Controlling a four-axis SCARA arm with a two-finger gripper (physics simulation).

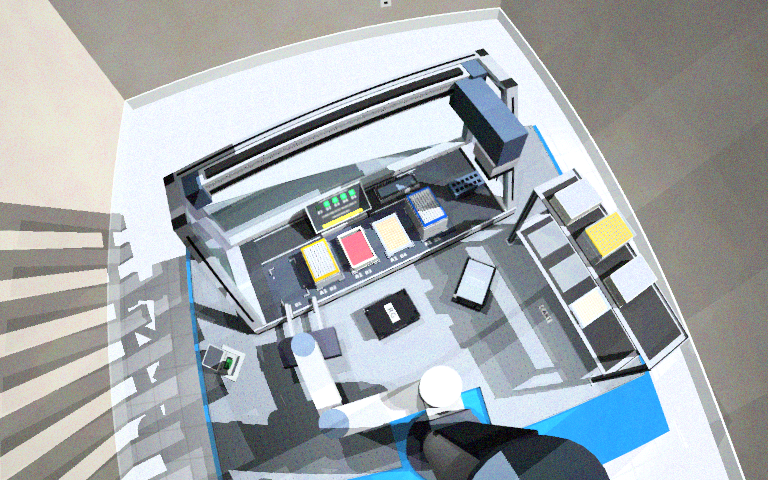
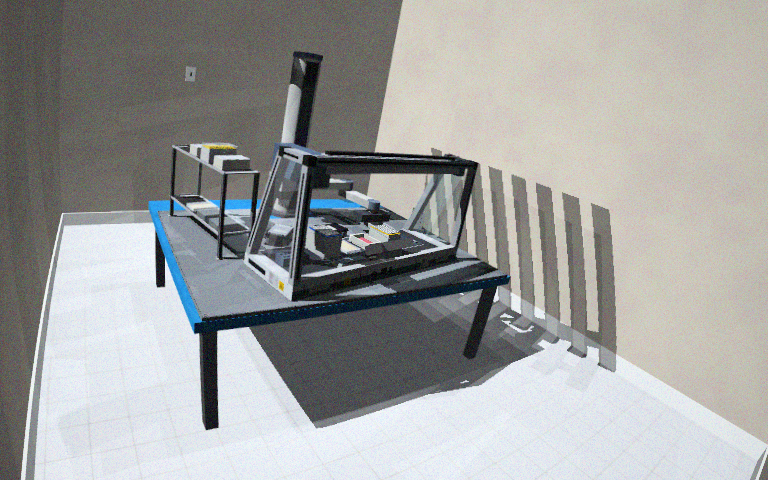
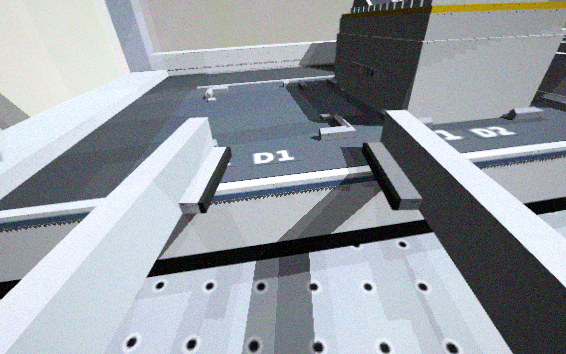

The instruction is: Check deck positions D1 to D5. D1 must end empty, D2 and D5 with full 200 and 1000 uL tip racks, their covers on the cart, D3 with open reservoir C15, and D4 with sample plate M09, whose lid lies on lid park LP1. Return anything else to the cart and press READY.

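Frame: origin at the arm's base, x ahead, y left, z up, level; centimetres.
Seen in the pictures: gripper, fingertip midpoint: (image 1: 300,301) (image 3: 295,133).
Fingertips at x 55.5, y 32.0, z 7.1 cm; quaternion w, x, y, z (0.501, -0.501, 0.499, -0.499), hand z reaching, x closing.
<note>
Offsets run from my fingertips to a thing's top centre. "*": to the spot under its first point.
My gripper (image 1: 301,303) (image 3: 295,133) is empty and shut to its narrow stance, a gap between its fingers, at the deck's front edge before D1. Position D1 @(* dz -1.0, dx +9.1, dy +3.2 cm) (image 1: 286,278) (image 3: 250,107) is bare. D2 bears a yellow-rimmed tip rack @(dz +5.5, dx +9.9, dy -9.5 cm) (image 1: 320,260) (image 2: 385,229) (image 3: 480,70). D3 bears an open reservoir @(dz +2.1, dx +12.2, dy -21.7 cm) (image 1: 356,247) (image 2: 365,240) with red content. D4 bears a cream-welled plate @(dz +0.4, dx +14.5, dy -33.9 cm) (image 1: 391,233), its code unreadable. D5 bears a blue-rimmed tip rack @(dz +8.8, dx +16.8, dy -46.1 cm) (image 1: 425,208). A dark flat holder @(* dz +1.3, dx +30.3, dy -39.2 cm) (image 1: 394,187) lies behind D4; its label and any clear lid are unclear.
The cart @(dz +29.8, dx -23.3, dy -85.7 cm) (image 1: 668,354) (image 2: 223,217) holds white boxes and a yellow-topped box @(dz +36.2, dx -16.9, dy -84.4 cm) (image 1: 608,234) above, plates below. A status screen @(* dz +5.8, dx +26.0, dy -19.3 cm) (image 1: 338,206) stands behind D3. A black labelled block @(dz -0.2, dx -10.8, dy -26.8 cm) (image 1: 404,322), a tilted stand (image 1: 475,281) and a small device with a green part @(* dz +3.5, dx -15.4, dy +26.5 cm) (image 1: 228,363) stand before the deck.
</note>
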